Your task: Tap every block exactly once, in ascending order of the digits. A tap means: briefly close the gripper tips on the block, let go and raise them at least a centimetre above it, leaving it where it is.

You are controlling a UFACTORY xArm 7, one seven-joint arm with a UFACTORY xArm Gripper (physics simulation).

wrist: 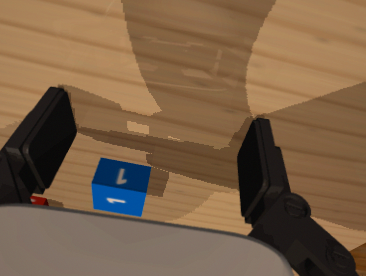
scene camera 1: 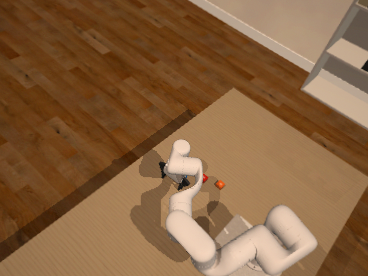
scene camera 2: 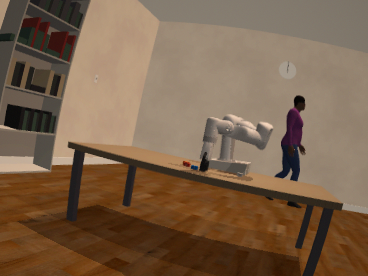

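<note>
A blue block (wrist: 120, 187) (scene camera 2: 194, 167) with a white 1 on its top and side lies flat on the table. A red block (scene camera 1: 204, 178) (wrist: 39, 201) lies beside it; in the wrist view it is mostly hidden and its digit is unreadable. An orange block (scene camera 1: 220, 184) lies near the red one, its digit too small to read. In scene view 2 the red and orange blocks overlap. My gripper (wrist: 159, 123) (scene camera 1: 173, 177) (scene camera 2: 204, 165) is open and empty. The blue block shows between its spread fingers in the wrist view, nearer the left finger; the height above it is unclear.
The blocks stand on a wooden table (scene camera 1: 280, 150) (scene camera 2: 115, 153), with the arm's pale base (scene camera 2: 230, 166) behind. A bookshelf (scene camera 2: 45, 150) stands at the left in scene view 2. A person (scene camera 2: 295, 127) stands beyond the table.
</note>
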